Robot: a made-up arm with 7 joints. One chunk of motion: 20 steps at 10 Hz.
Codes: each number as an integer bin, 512 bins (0 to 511) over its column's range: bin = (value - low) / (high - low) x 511, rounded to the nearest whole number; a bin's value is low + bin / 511 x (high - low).
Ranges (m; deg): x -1.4..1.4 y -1.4..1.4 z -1.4..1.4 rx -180..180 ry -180..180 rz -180..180
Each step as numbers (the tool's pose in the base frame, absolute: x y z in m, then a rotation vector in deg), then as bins.
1 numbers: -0.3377 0.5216 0.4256 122.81 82.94 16.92
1 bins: 194 351 333 430 373 280
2 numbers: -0.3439 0.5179 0.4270 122.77 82.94 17.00
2 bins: 193 350 333 430 373 280
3 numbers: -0.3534 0.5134 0.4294 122.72 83.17 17.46
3 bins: 191 349 334 430 374 280
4 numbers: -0.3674 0.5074 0.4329 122.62 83.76 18.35
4 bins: 188 348 335 430 374 282
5 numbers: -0.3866 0.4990 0.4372 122.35 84.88 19.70
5 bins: 185 347 335 429 376 283
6 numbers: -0.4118 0.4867 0.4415 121.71 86.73 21.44
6 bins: 180 344 336 428 379 286
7 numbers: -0.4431 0.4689 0.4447 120.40 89.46 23.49
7 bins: 175 341 337 426 382 289
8 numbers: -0.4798 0.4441 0.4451 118.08 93.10 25.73
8 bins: 168 337 337 423 388 292
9 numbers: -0.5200 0.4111 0.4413 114.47 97.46 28.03
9 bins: 161 331 336 418 394 295
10 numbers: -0.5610 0.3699 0.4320 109.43 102.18 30.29
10 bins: 153 323 334 411 401 298
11 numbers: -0.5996 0.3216 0.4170 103.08 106.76 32.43
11 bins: 146 314 332 402 407 302
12 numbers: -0.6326 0.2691 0.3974 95.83 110.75 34.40
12 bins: 140 305 328 392 413 304
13 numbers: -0.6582 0.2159 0.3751 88.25 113.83 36.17
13 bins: 135 295 324 381 417 307
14 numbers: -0.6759 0.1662 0.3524 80.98 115.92 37.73
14 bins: 132 286 320 370 420 309
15 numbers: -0.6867 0.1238 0.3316 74.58 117.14 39.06
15 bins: 130 278 316 361 422 311
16 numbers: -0.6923 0.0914 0.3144 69.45 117.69 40.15
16 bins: 129 272 313 354 423 312
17 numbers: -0.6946 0.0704 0.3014 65.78 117.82 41.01
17 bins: 129 268 311 349 423 314
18 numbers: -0.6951 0.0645 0.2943 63.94 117.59 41.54
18 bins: 129 267 309 346 422 314
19 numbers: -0.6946 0.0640 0.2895 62.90 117.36 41.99
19 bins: 129 267 308 345 422 315
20 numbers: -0.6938 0.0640 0.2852 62.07 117.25 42.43
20 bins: 129 267 308 344 422 316
